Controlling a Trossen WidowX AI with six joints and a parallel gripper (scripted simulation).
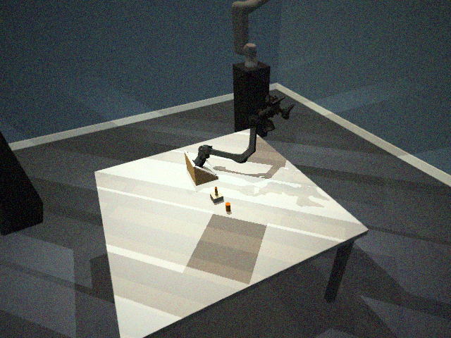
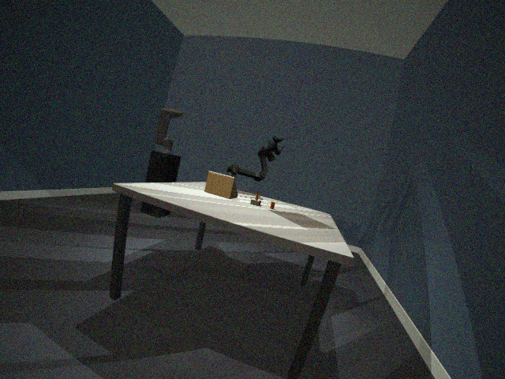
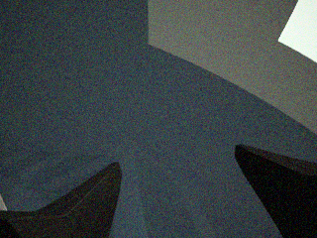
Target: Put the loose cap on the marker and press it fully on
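The orange cap is 53 cm below my gripper tip, 46 cm to the right of it and 8 cm ahead of it. The rest, counted from my gripper tip: holder block (54 cm below, 47 cm to the right, 4 cm behind).
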